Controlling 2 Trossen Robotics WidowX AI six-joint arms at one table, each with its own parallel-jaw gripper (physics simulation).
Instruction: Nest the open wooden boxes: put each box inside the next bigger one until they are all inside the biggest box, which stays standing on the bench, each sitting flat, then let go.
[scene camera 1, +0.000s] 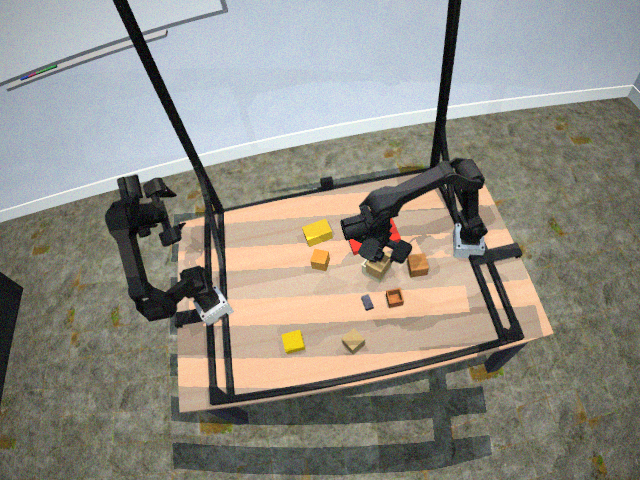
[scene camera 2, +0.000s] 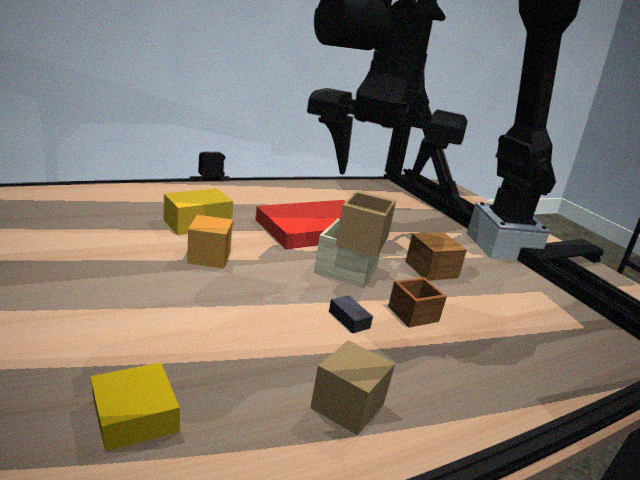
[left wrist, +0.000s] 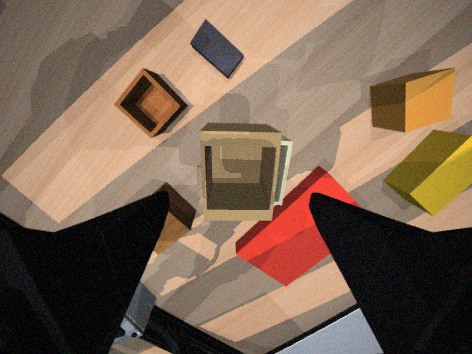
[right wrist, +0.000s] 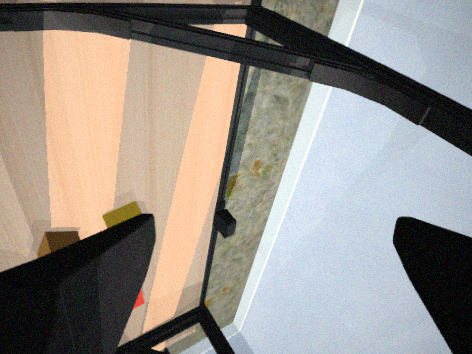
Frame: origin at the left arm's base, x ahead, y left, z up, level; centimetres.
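Seen in the pictures: left gripper, between the fingertips: (scene camera 2: 375, 181) (left wrist: 240, 199); right gripper, between the fingertips: (scene camera 1: 180, 209) (right wrist: 275, 228); left arm's base, origin of its link: (scene camera 1: 470, 236) (scene camera 2: 512, 215); right arm's base, origin of its link: (scene camera 1: 209, 301).
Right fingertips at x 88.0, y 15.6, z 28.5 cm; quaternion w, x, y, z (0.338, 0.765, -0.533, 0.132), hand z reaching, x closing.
Offsets run from my right fingertips to a thing's top centre.
The pale green open box @(dy -3.6, dx -56.7, dz -29.0 cm) (scene camera 2: 343, 268) (left wrist: 283, 172) stands on the bench. The tan open box @(dy -1.4, dx -57.6, dz -23.5 cm) (scene camera 1: 378, 267) (scene camera 2: 364, 224) (left wrist: 239, 215) is at it, mouth up, rising far above its rim and covering most of its mouth; whether its base is inside or rests on the rim is hidden. The small brown open box @(dy +7.0, dx -63.3, dz -30.9 cm) (scene camera 1: 395, 304) (scene camera 2: 413, 310) (left wrist: 130, 86) stands apart, mouth up. My left gripper (scene camera 1: 385, 254) (scene camera 2: 377, 173) (left wrist: 240, 199) is open above the tan box, fingers clear of it. My right gripper (scene camera 1: 178, 209) (right wrist: 275, 228) is open and empty, off the picture-left end.
Near the boxes lie a red slab @(dy -17.3, dx -54.1, dz -32.2 cm) (scene camera 1: 395, 230) (scene camera 2: 299, 223) (left wrist: 300, 235), a brown block @(dy -5.2, dx -70.3, dz -30.0 cm) (scene camera 1: 417, 265) (scene camera 2: 436, 256) and a navy block @(dy +8.8, dx -54.7, dz -33.0 cm) (scene camera 1: 367, 302) (scene camera 2: 350, 313). An orange block @(dy -4.7, dx -37.5, dz -29.7 cm) (scene camera 2: 209, 241) and yellow block @(dy -15.8, dx -34.8, dz -30.2 cm) (scene camera 2: 197, 209) stand left; another yellow block @(dy +24.7, dx -33.2, dz -31.9 cm) (scene camera 2: 135, 405) and tan block @(dy +22.9, dx -51.8, dz -29.7 cm) (scene camera 2: 354, 382) are in front.
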